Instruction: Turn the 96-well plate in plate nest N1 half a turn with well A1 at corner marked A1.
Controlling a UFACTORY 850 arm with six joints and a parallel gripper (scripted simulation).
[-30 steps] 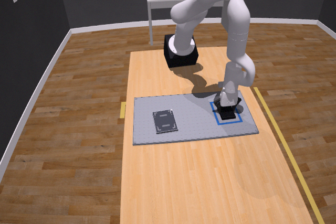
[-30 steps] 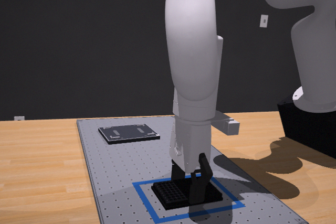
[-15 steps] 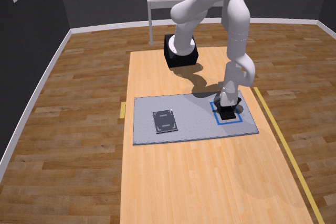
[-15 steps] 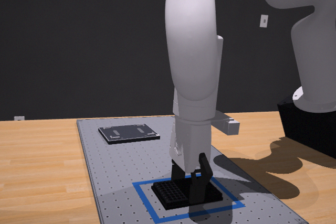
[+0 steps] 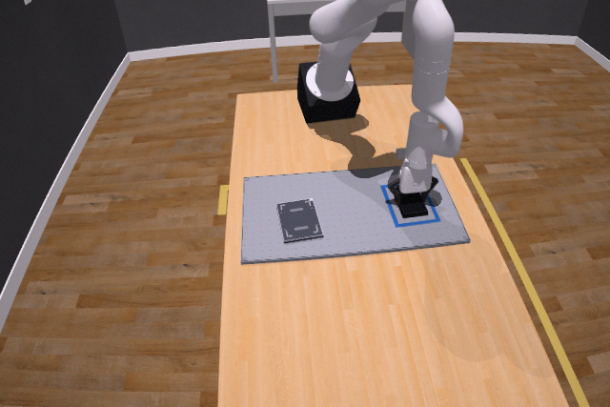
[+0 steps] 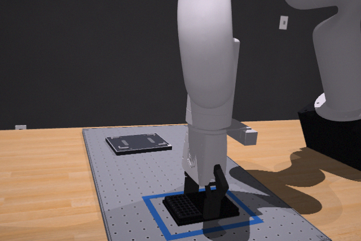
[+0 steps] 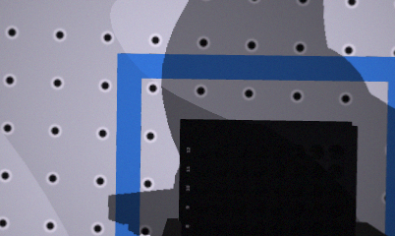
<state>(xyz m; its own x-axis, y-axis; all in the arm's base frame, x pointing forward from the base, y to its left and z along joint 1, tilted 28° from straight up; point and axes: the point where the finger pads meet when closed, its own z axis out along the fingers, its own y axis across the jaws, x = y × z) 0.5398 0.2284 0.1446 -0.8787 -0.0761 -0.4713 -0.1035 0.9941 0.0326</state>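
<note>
Now: hand 10 mm above the black 96-well plate. Also, from my hand: plate nest N1 (70 mm ahead, 360 mm to the right, 10 mm below).
</note>
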